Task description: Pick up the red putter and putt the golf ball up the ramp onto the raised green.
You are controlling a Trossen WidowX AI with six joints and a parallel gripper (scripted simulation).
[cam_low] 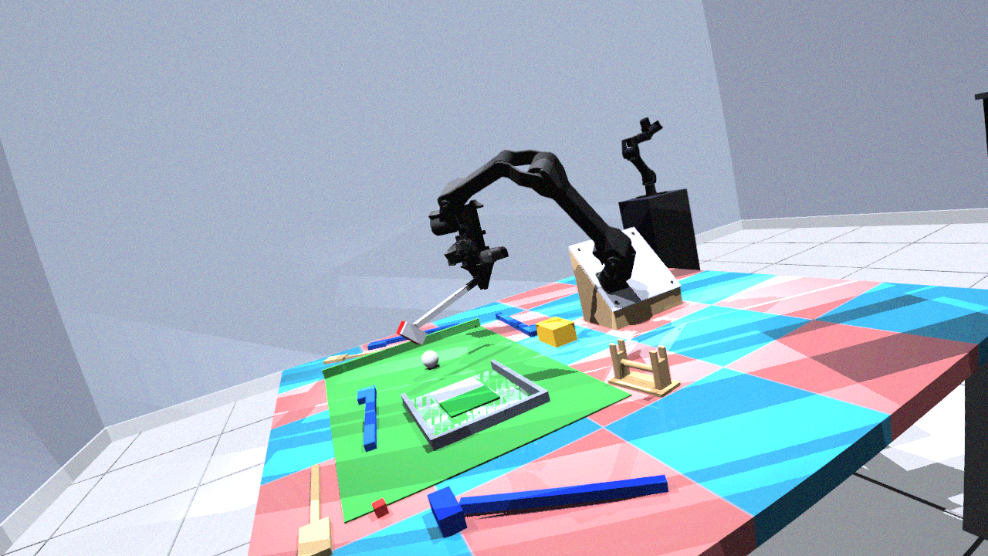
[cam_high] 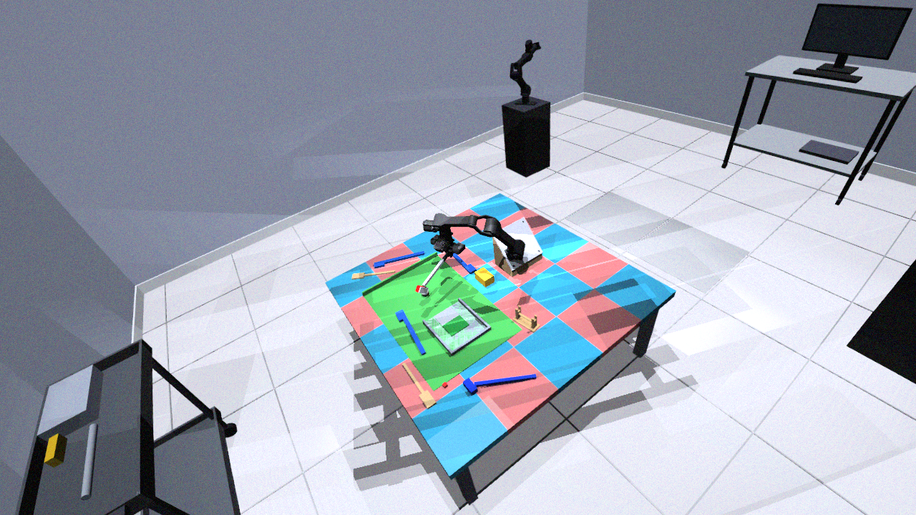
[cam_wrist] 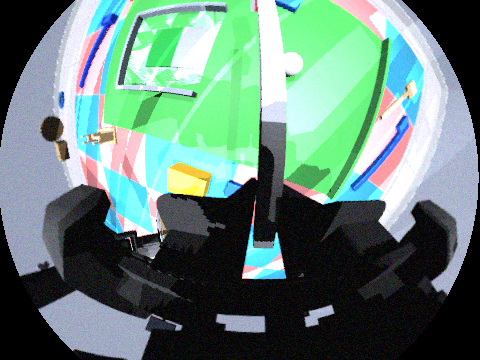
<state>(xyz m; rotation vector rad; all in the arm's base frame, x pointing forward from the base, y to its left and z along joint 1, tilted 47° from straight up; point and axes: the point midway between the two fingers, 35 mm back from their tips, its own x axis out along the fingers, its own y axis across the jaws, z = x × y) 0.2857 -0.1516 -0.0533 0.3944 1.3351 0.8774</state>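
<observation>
The yellow block is 120 mm behind my gripper tip, 120 mm to the left of it and 130 mm below it. Round my gripper tip: wooden rack: 100 mm behind, 470 mm to the left, 120 mm below; then white golf ball: 180 mm ahead, 130 mm below; then red cube: 370 mm ahead, 520 mm to the left, 150 mm below.
</observation>
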